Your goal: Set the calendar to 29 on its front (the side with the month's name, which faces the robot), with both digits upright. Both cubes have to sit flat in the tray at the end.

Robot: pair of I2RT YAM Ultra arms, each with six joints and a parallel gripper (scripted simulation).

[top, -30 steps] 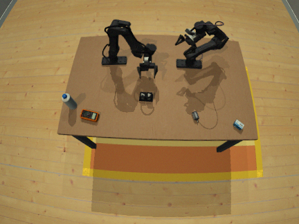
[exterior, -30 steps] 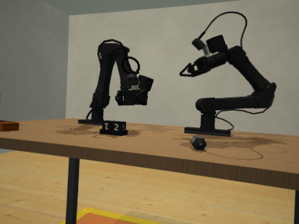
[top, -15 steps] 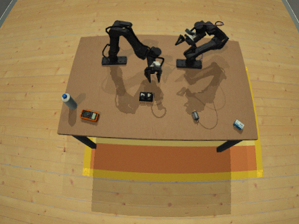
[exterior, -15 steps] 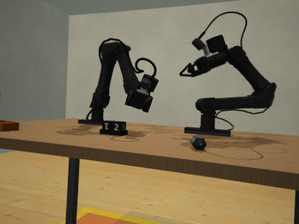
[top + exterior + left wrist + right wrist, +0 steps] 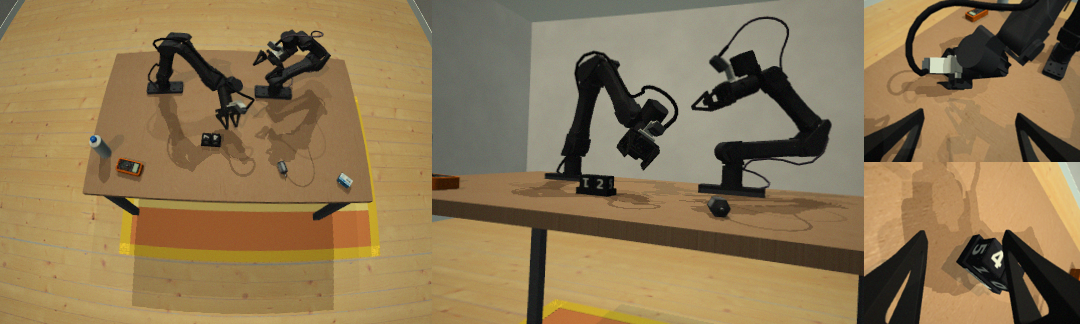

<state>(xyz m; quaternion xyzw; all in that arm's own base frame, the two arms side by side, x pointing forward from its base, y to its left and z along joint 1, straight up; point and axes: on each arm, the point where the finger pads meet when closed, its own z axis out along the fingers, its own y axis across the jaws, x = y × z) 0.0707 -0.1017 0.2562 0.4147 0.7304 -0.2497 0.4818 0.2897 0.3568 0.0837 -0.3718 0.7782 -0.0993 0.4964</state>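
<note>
My right hand is 90 mm to the left of the black calendar tray, 80 mm above it and 40 mm short of it.
</note>
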